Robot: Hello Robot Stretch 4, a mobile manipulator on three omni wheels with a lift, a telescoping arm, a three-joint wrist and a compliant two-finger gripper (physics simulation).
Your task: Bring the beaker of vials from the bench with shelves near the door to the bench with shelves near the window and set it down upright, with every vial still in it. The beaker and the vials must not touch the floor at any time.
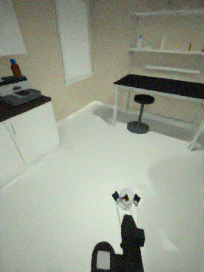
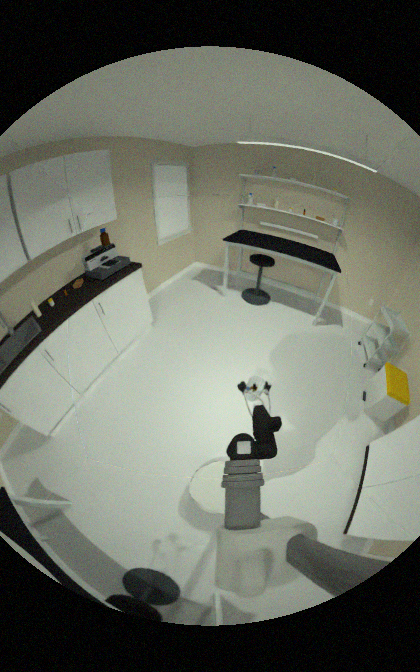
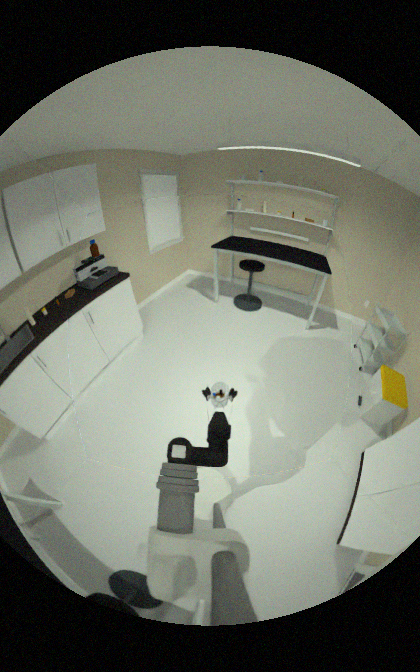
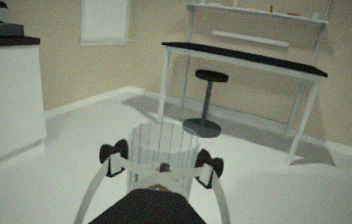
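Observation:
My gripper [image 1: 126, 198] [image 2: 255, 386] [image 3: 220, 393] [image 4: 162, 157] is shut on the clear beaker [image 1: 125, 192] [image 2: 257, 381] [image 3: 219, 386] [image 4: 162, 142], with a finger on each side. The beaker is upright, held in the air in front of the arm. Small vials [image 3: 218, 394] [image 4: 164, 167] with blue and dark parts show inside; their number cannot be told. A bench with shelves [image 1: 165, 85] [image 2: 280, 247] [image 3: 272, 253] [image 4: 240, 57] stands ahead to the right, near the window [image 1: 74, 40] [image 2: 171, 200] [image 3: 162, 210] [image 4: 105, 20]. The beaker is well short of it.
A black stool [image 1: 144, 99] [image 2: 262, 260] [image 3: 251, 265] [image 4: 211, 76] stands at the bench's left part. White cabinets [image 1: 30, 130] [image 2: 120, 310] [image 3: 107, 320] [image 4: 20, 85] line the left. A yellow-topped box [image 2: 397, 384] [image 3: 394, 387] stands right. Another stool [image 2: 151, 586] [image 3: 134, 588] is at lower left.

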